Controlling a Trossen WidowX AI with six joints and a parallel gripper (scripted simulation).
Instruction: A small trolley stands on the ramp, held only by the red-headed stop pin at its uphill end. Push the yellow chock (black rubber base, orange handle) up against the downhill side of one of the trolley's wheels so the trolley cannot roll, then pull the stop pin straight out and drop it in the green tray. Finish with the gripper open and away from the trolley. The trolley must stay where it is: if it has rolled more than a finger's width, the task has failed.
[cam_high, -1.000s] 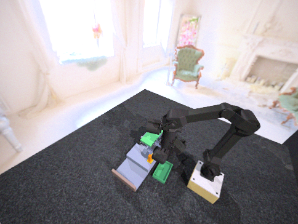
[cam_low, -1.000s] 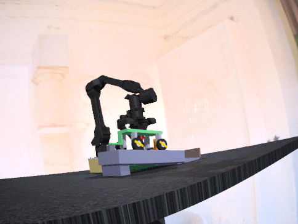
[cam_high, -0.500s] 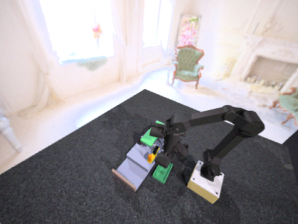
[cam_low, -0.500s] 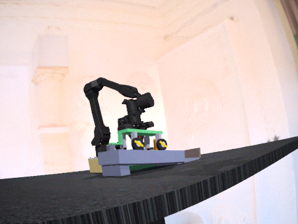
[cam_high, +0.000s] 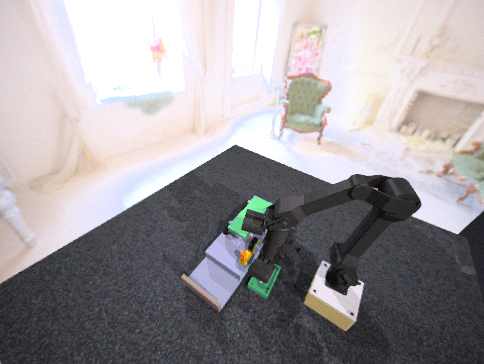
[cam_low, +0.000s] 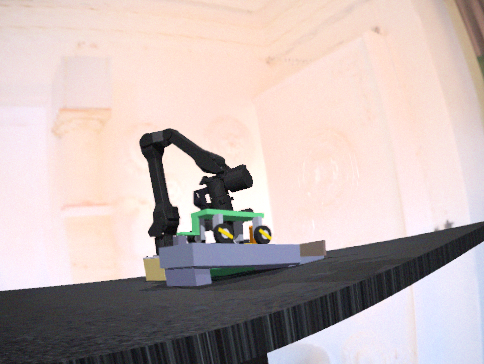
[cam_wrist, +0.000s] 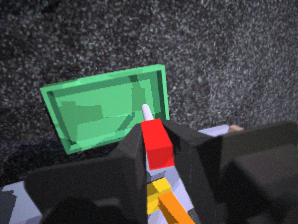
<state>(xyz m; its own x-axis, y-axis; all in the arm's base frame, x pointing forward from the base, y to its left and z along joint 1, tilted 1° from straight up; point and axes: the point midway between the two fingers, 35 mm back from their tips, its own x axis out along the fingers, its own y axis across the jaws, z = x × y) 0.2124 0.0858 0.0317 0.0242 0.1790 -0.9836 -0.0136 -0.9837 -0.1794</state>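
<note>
My gripper tip is now 8 cm above the green tray and 2 cm to the left of it. Round my gripper tip: red-headed stop pin (right at my gripper tip); then yellow chock (7 cm ahead, 2 cm to the right, 1 cm above); then ramp (13 cm to the right, 12 cm ahead, 2 cm below).
</note>
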